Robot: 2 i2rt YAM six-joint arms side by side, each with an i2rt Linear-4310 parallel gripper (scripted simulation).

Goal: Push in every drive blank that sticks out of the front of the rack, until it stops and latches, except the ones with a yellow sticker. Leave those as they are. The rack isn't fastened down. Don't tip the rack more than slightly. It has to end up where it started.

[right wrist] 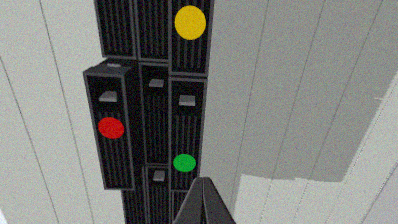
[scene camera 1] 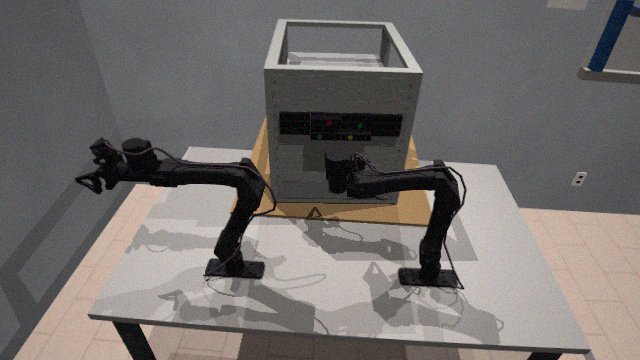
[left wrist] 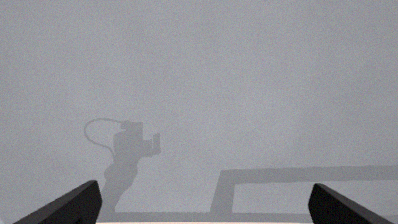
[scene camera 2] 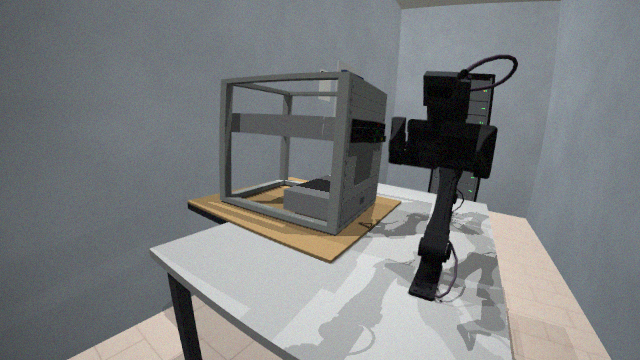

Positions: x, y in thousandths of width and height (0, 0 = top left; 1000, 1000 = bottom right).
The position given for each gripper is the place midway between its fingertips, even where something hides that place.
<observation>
In view: the left gripper (scene camera 2: 674, 418), a grey rack (scene camera 1: 534, 232), a red-stickered blank (right wrist: 295, 556) and a green-stickered blank (right wrist: 469, 422).
The grey rack is seen too in the right wrist view (right wrist: 740, 484) and in scene camera 2 (scene camera 2: 551, 515). The left gripper is seen too in the left wrist view (left wrist: 514, 855). The left wrist view does not show the grey rack: it is out of frame. The left wrist view misses the red-stickered blank: it is out of frame.
</observation>
